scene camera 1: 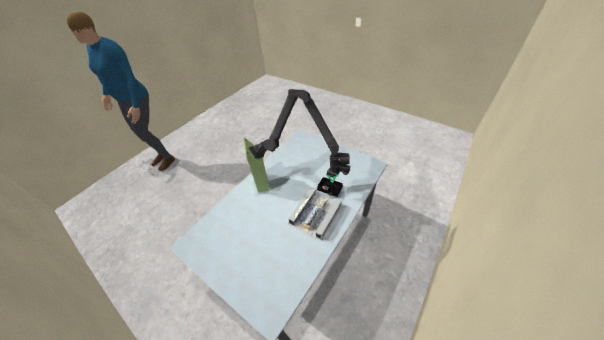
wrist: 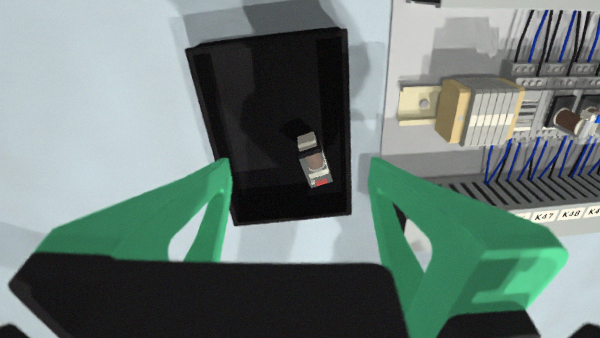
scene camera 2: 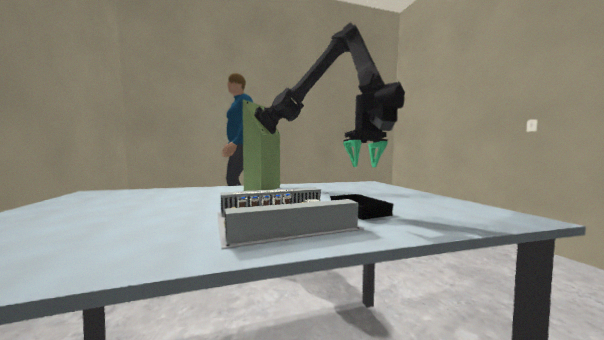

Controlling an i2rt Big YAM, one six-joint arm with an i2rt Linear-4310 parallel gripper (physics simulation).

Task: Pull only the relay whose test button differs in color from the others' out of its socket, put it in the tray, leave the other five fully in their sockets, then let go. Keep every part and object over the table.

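Places are measured from the arm's base along level axes (x left, y ahead, z down), in metres.
Pixels of known places: gripper, fingertip midpoint: [scene camera 1: 334, 179] [wrist: 300, 169] [scene camera 2: 364, 167]; arm's base, origin of the base link: [scene camera 1: 255, 152] [scene camera 2: 264, 121].
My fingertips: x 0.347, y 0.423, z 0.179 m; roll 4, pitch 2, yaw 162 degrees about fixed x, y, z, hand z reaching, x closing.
For each thing: its top centre in the pictures, then the offset to it from my fingertips. "pt": a spot on its surface instead. Level surfaces: height alone.
- relay with the red test button, middle of its top: [wrist: 314, 166] dz +0.109, dx -0.035, dy -0.056 m
- black tray, middle of its top: [wrist: 280, 144] [scene camera 2: 359, 199] [scene camera 1: 330, 185] dz +0.104, dx +0.000, dy -0.041 m
- relay row, surface spot: [wrist: 568, 121] pt dz +0.085, dx -0.211, dy +0.054 m
- panel, middle of its top: [wrist: 553, 101] [scene camera 2: 282, 216] [scene camera 1: 315, 213] dz +0.129, dx -0.231, dy +0.063 m
- terminal block, middle of its top: [wrist: 480, 120] dz +0.093, dx -0.141, dy +0.029 m
- table, its level: dz +0.139 m
The relay with the red test button [wrist: 315, 161] lies inside the black tray [wrist: 349, 125] [scene camera 2: 384, 210] [scene camera 1: 322, 191], near the tray's right wall in the wrist view. My green-fingered gripper [wrist: 300, 169] [scene camera 2: 365, 166] [scene camera 1: 332, 181] is open and empty, and hangs above the tray, apart from the relay. In scene camera 2, several relays with blue test buttons [scene camera 2: 266, 200] stand in a row in their sockets, partly hidden by the front duct. In the wrist view, part of the relay row [wrist: 568, 121] shows at the right edge.
Grey wire ducts [scene camera 2: 292, 222] [wrist: 500, 195] flank the relay row on the panel [wrist: 415, 50], beside the tray. A terminal block [wrist: 480, 112] stands at the panel's tray end. The green arm mount [scene camera 1: 257, 172] [scene camera 2: 261, 160] stands on the table [scene camera 1: 235, 250]. A person [scene camera 1: 112, 70] [scene camera 2: 236, 125] stands beyond the table.
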